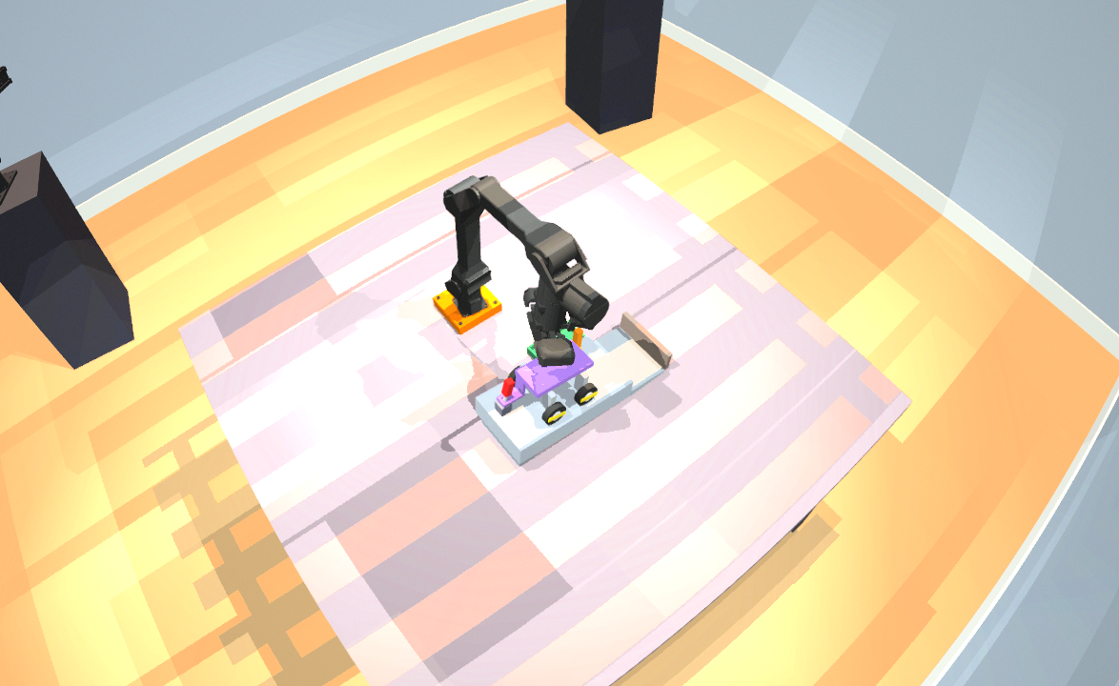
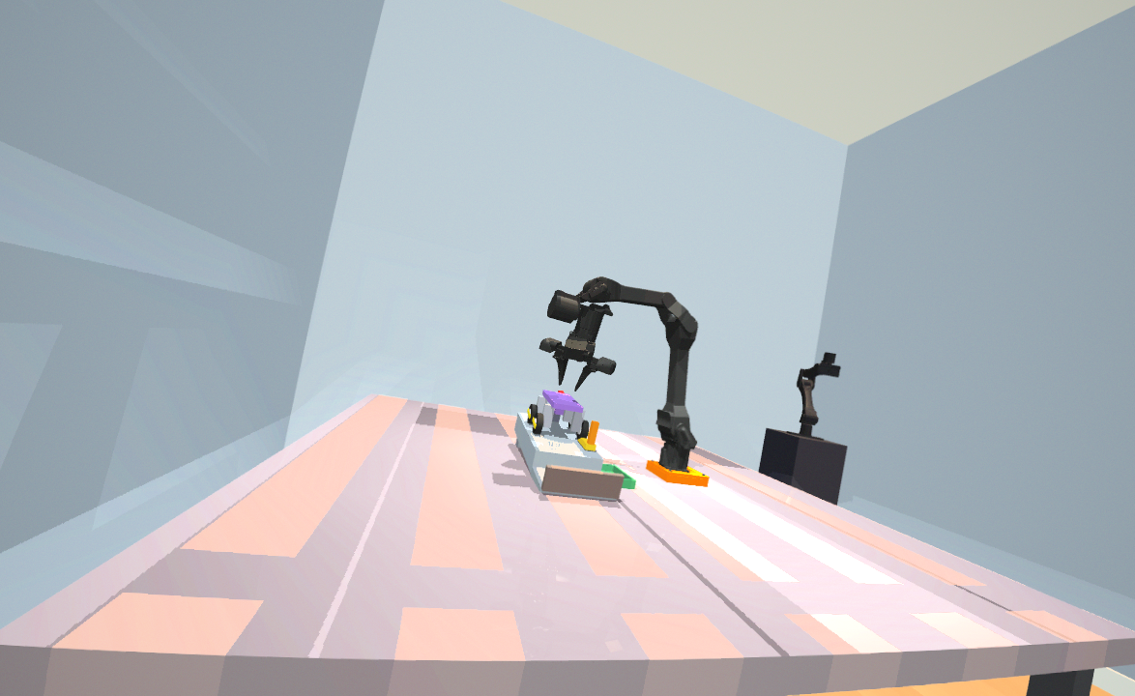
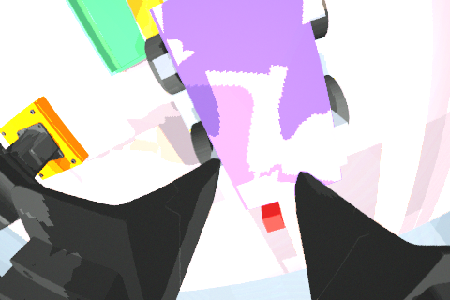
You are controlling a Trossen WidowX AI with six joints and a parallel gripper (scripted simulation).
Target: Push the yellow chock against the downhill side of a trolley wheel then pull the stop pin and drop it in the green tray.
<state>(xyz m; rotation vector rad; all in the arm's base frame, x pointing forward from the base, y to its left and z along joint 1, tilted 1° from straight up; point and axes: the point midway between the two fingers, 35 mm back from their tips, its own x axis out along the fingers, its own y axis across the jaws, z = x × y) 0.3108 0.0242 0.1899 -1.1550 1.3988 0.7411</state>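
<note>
My gripper tip is now 10 mm short of the stop pin, 80 mm to the left of it and 50 mm above it. From my gripper tip the other things lie so: green tray 120 mm behind, 100 mm to the left, 190 mm below; then purple-decked trolley 10 mm ahead, 10 mm to the left, 70 mm below; then yellow chock 60 mm behind, 90 mm to the left, 100 mm below.
</note>
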